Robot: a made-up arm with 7 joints. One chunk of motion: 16 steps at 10 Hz.
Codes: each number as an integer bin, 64 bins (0 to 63) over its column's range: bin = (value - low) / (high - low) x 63, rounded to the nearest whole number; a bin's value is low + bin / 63 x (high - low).
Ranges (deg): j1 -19..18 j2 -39..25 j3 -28..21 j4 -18..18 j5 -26..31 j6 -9..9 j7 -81..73
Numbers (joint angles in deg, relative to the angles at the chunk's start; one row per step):
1: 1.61 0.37 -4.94 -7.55 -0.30 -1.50 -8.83
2: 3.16 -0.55 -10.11 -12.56 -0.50 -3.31 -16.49
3: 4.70 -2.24 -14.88 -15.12 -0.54 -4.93 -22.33
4: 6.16 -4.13 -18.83 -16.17 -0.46 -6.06 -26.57
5: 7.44 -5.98 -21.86 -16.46 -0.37 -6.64 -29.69
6: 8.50 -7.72 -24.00 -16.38 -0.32 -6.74 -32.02
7: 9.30 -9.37 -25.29 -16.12 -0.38 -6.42 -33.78
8: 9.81 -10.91 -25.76 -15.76 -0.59 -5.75 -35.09
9: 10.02 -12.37 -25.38 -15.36 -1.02 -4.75 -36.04
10: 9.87 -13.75 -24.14 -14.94 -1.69 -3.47 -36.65
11: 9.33 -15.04 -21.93 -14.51 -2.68 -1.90 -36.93
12: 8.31 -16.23 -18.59 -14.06 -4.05 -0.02 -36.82
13: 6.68 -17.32 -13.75 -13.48 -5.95 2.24 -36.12
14: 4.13 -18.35 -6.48 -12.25 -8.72 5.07 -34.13
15: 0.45 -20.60 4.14 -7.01 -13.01 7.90 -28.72
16: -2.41 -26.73 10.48 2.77 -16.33 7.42 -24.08
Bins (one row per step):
1: 35 39 30 18 28 26 30
2: 38 38 23 10 28 20 26
3: 40 36 17 5 28 14 24
4: 43 34 12 3 28 10 22
5: 45 33 8 3 28 8 21
6: 47 31 5 3 28 8 20
7: 48 29 3 3 28 9 19
8: 49 28 3 4 28 11 19
9: 49 26 3 5 28 15 18
10: 49 25 5 5 27 19 18
11: 48 24 8 6 26 25 18
12: 47 22 12 7 24 31 18
13: 44 21 18 8 22 39 18
14: 39 20 28 10 19 49 19
15: 33 18 41 19 14 59 21
16: 28 12 49 36 11 57 23

